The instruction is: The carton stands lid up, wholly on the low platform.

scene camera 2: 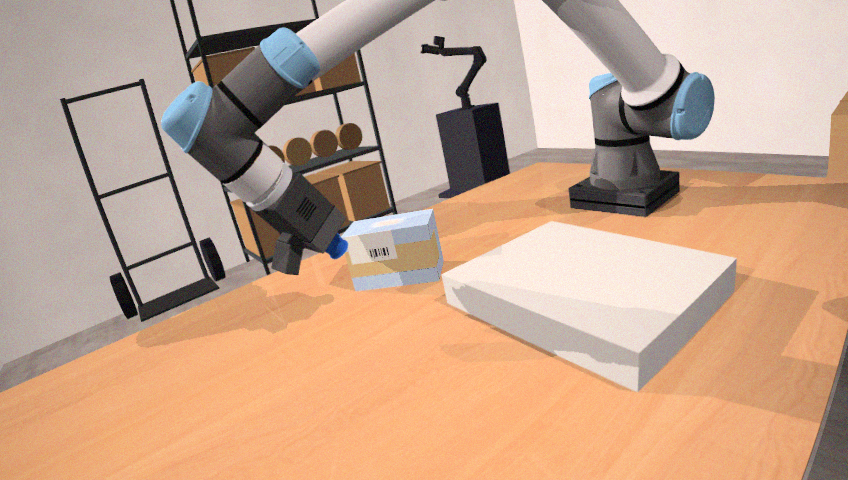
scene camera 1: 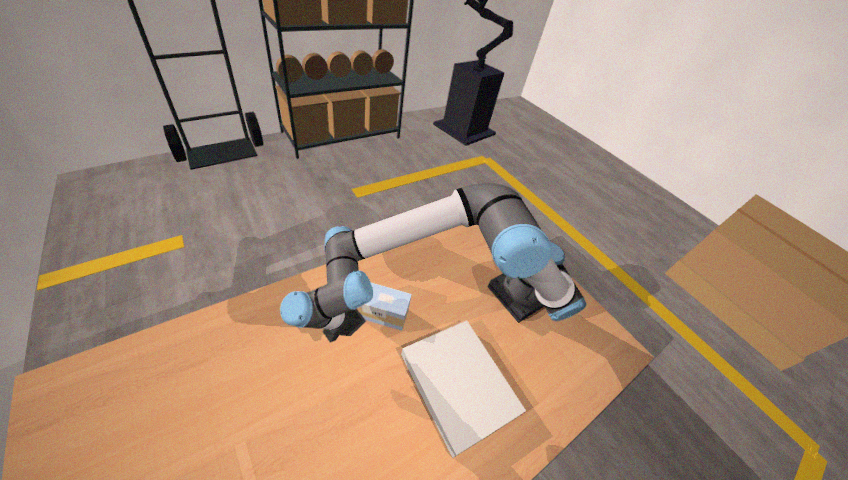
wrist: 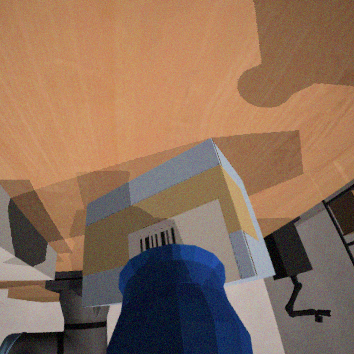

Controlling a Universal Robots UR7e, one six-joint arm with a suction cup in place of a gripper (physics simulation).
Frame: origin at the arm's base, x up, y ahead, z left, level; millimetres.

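Where they show: hand, tool point: (scene camera 2: 338,249) (wrist: 172,284); arm's base, link origin: (scene camera 2: 624,179) (scene camera 1: 523,288).
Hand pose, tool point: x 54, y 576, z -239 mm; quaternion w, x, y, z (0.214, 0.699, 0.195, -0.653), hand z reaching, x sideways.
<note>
Each offset is from my tool point to the centre of the thing. Level surfaces: height alone.
The carton {dz -8, dx -50, dy -114 mm} (scene camera 1: 388,307) (scene camera 2: 394,253) (wrist: 182,197) is pale blue with a brown band and a barcode label. It stands on the wooden table {dx -100 mm} (scene camera 1: 175,388) (scene camera 2: 295,388) (wrist: 105,88), lid up, just left of the low white platform {dz +324, dx -76, dy -145 mm} (scene camera 1: 462,382) (scene camera 2: 588,286) and off it. My blue suction cup (scene camera 2: 337,246) (wrist: 172,267) is tilted sideways, low over the table, at the carton's labelled side. I cannot tell whether it touches. It holds nothing. In scene camera 1 the wrist hides the cup.
The arm's base (scene camera 1: 522,295) (scene camera 2: 623,193) is bolted on the table behind the platform. On the floor beyond stand a shelf rack (scene camera 1: 343,81), a hand truck (scene camera 1: 220,151) (scene camera 2: 170,295), a second arm's dark pedestal (scene camera 1: 472,101) (scene camera 2: 472,143) and a large cardboard box (scene camera 1: 767,280).
</note>
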